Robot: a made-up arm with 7 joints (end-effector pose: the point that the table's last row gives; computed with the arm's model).
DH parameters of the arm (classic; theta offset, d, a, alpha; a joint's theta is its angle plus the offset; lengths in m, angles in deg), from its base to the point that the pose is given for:
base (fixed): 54.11 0 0.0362 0
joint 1: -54.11 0.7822 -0.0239 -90
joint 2: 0 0.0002 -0.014 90
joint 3: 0 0.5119 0.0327 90
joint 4: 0 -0.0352 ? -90
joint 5: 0 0.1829 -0.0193 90
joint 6: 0 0.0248 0.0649 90
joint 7: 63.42 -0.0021 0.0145 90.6
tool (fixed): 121.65 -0.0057 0 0
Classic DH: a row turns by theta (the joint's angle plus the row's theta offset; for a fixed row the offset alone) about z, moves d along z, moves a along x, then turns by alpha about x.
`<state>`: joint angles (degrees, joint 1 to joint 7).
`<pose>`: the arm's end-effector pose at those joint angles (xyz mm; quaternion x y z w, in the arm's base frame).
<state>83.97 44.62 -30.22 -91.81 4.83 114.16 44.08</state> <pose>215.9 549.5 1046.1 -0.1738 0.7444 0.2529 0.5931</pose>
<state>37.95 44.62 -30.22 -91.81 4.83 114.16 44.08</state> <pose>530.7 250.4 1046.1 0.1310 0.7531 0.0009 0.6448</pose>
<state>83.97 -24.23 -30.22 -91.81 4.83 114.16 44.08</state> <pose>152.3 -52.3 1401.2 0.1751 0.4366 0.6167 0.6311</pose>
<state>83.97 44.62 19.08 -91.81 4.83 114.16 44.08</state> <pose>-2.5 591.1 1027.8 -0.2870 0.7900 0.4794 0.2525</pose>
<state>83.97 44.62 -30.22 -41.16 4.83 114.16 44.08</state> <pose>148.1 579.8 1242.1 -0.1095 0.4443 0.5467 0.7013</pose>
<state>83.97 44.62 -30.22 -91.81 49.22 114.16 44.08</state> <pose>226.0 513.4 1024.4 0.1933 0.7970 0.2866 0.4953</pose>
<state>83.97 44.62 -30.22 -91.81 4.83 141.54 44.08</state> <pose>209.6 554.0 1071.0 -0.1370 0.5916 0.4090 0.6811</pose>
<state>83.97 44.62 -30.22 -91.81 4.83 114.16 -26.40</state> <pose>227.2 562.6 1041.4 -0.5053 0.6644 0.5231 0.1722</pose>
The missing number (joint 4, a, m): -0.0373
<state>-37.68 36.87 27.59 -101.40 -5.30 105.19 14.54</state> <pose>491.5 -167.8 1070.9 0.3084 0.7803 0.2702 0.4723</pose>
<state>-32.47 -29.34 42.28 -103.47 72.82 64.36 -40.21</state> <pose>51.8 263.2 1259.0 -0.0367 0.3935 0.8769 0.2738</pose>
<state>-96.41 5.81 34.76 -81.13 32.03 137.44 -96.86</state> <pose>115.4 -229.4 1398.5 -0.4217 0.5072 0.1491 0.7367</pose>
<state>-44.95 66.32 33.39 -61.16 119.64 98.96 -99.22</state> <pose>585.7 -312.0 861.0 0.1534 -0.3919 0.4944 0.7606</pose>
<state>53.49 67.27 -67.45 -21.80 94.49 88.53 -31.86</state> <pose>521.0 516.0 1023.2 -0.2106 0.4105 0.8117 0.3582</pose>
